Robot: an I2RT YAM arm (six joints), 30 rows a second.
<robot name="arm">
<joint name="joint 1" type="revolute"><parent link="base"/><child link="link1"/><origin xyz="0 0 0.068" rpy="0 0 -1.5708"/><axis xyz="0 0 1"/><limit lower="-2.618" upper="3.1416"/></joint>
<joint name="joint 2" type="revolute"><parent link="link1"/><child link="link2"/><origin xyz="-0.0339 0.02 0.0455" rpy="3.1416 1.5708 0"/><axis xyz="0 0 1"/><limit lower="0" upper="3.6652"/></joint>
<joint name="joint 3" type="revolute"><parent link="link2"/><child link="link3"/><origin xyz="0 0.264 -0.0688" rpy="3.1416 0 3.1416"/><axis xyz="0 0 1"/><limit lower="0" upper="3.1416"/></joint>
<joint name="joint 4" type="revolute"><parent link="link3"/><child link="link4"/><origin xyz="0.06 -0.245 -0.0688" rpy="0 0 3.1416"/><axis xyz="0 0 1"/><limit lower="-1.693" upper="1.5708"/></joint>
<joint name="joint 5" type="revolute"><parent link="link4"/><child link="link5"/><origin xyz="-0.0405 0.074 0.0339" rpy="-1.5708 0 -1.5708"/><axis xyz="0 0 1"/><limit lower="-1.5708" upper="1.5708"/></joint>
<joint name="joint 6" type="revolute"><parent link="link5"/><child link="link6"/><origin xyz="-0.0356 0 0.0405" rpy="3.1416 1.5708 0"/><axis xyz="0 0 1"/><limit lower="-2.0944" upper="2.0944"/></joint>
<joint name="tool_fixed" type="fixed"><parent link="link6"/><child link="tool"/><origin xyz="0 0 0" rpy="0 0 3.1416"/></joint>
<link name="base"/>
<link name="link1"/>
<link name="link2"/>
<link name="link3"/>
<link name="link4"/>
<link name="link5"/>
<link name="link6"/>
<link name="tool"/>
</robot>
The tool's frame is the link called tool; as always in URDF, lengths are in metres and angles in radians.
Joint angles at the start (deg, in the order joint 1, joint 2, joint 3, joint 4, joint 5, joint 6):
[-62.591, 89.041, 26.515, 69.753, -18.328, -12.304]
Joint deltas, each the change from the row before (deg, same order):
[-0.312, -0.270, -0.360, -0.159, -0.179, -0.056]
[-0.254, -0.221, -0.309, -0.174, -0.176, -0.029]
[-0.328, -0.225, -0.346, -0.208, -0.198, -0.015]
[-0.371, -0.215, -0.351, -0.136, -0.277, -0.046]
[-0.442, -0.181, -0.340, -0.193, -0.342, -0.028]
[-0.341, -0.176, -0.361, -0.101, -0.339, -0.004]
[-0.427, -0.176, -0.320, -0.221, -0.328, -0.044]
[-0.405, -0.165, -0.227, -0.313, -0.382, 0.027]
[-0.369, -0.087, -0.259, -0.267, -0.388, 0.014]
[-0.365, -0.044, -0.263, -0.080, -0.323, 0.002]
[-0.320, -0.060, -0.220, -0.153, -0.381, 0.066]
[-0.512, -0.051, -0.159, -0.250, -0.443, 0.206]
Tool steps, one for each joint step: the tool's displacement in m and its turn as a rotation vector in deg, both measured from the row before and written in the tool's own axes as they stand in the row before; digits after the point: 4 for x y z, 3 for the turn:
[0.0007, -0.0008, -0.0019, 0.075, 0.271, -0.014]
[0.0007, -0.0005, -0.0016, 0.019, 0.268, 0.026]
[0.0010, -0.0008, -0.0019, 0.055, 0.343, 0.055]
[0.0010, -0.0009, -0.0019, 0.031, 0.284, 0.004]
[0.0013, -0.0012, -0.0020, 0.020, 0.360, 0.045]
[0.0011, -0.0007, -0.0019, -0.060, 0.274, 0.061]
[0.0013, -0.0011, -0.0019, 0.018, 0.369, 0.044]
[0.0011, -0.0011, -0.0015, -0.058, 0.360, 0.125]
[0.0015, -0.0008, -0.0015, -0.111, 0.407, 0.142]
[0.0013, -0.0008, -0.0015, -0.022, 0.291, 0.085]
[0.0012, -0.0007, -0.0013, -0.125, 0.279, 0.161]
[0.0013, -0.0016, -0.0014, -0.007, 0.351, 0.310]

